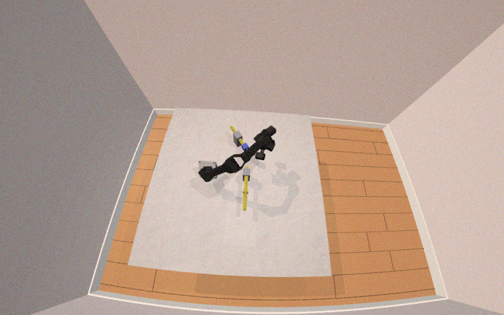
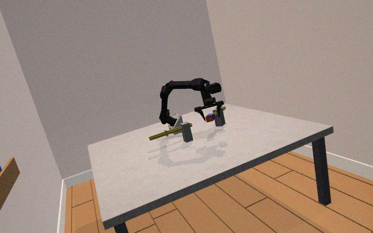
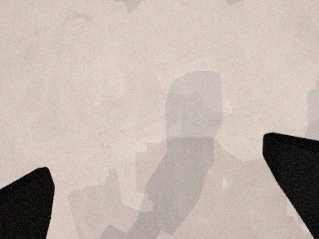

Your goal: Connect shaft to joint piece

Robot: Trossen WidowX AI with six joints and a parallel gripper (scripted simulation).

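My gripper tip is 90 mm past the red square joint piece, 20 mm to the right of it and 20 mm above it.
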